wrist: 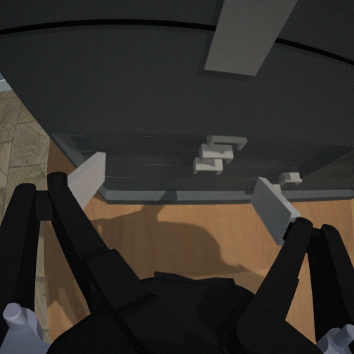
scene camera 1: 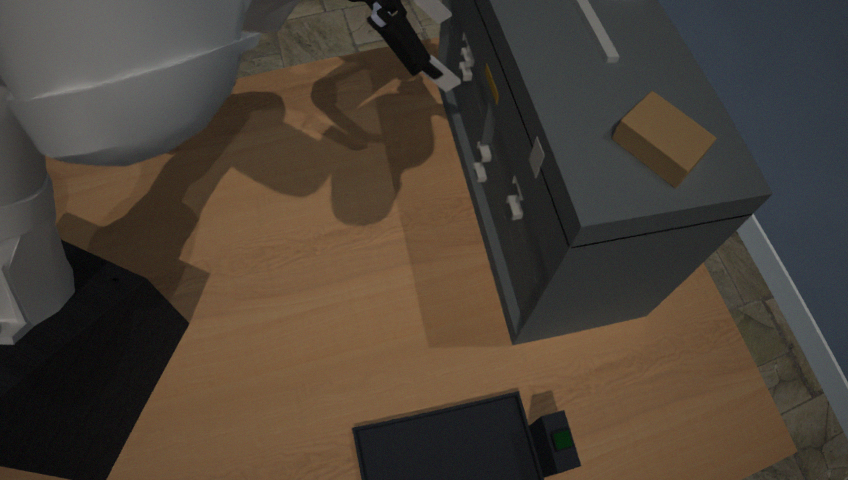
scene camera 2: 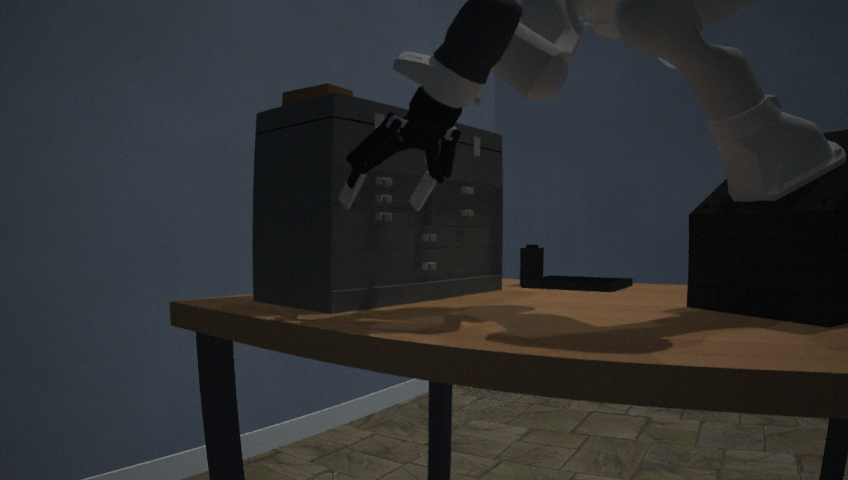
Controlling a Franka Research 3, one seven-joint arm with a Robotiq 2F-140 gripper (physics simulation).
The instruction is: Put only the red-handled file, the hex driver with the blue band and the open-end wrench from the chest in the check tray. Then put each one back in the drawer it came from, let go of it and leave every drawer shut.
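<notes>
The grey chest (scene camera 1: 630, 267) (scene camera 2: 291, 208) (wrist: 125, 80) stands on the table with its lid down. Its drawer fronts look flush, with no drawer seen pulled out. My gripper (scene camera 1: 441, 44) (scene camera 2: 383, 201) (wrist: 181, 178) is open and empty, in front of the chest's column of three pale handles (scene camera 2: 383, 180) (wrist: 216, 151), apart from them as far as I can tell. The dark check tray (scene camera 1: 440, 446) (scene camera 2: 586, 283) is cut off by the lower edge of scene camera 1; no tool shows on its visible part. The file, hex driver and wrench do not show.
A tan block (scene camera 1: 666, 136) (scene camera 2: 318, 92) lies on the chest's lid. A black box with a green top patch (scene camera 1: 562, 440) (scene camera 2: 531, 264) stands at the tray's end. Pale latches (scene camera 1: 537, 157) (scene camera 2: 477, 146) (wrist: 250, 37) hang on the chest's front. My black base (scene camera 1: 89, 368) (scene camera 2: 761, 255) stands opposite.
</notes>
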